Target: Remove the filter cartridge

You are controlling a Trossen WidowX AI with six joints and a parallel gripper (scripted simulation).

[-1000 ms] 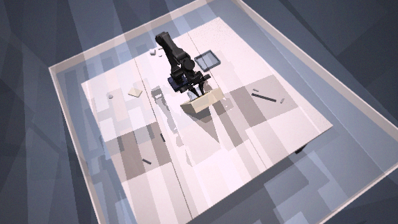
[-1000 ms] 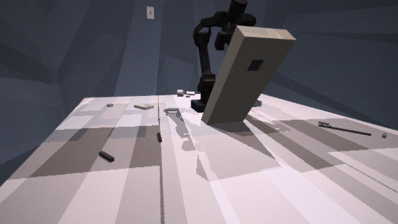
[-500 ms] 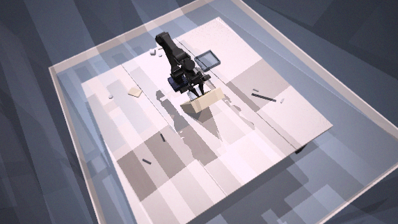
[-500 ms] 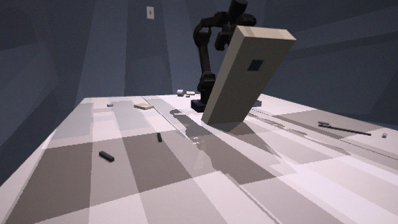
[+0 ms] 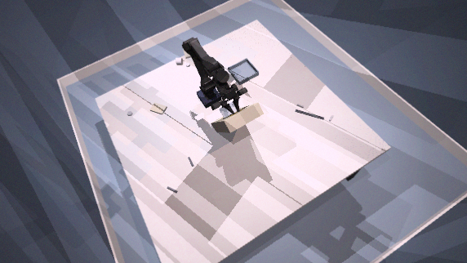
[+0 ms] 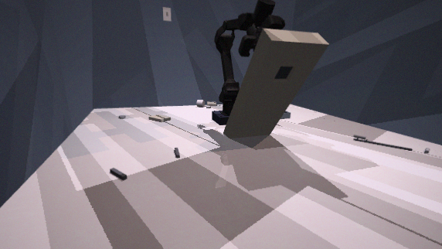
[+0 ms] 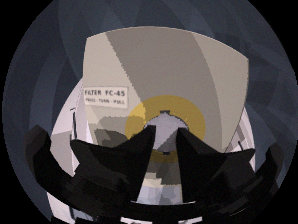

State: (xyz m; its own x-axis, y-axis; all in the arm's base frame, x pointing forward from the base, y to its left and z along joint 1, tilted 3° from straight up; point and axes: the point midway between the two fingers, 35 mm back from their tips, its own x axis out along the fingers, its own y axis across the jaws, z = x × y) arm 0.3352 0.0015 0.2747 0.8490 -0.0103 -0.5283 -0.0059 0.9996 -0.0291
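My gripper tip is 10 mm short of the round filter cartridge and 10 mm above it. The rest, counted from my gripper tip: square tray 430 mm behind, 290 mm to the left, 270 mm below.
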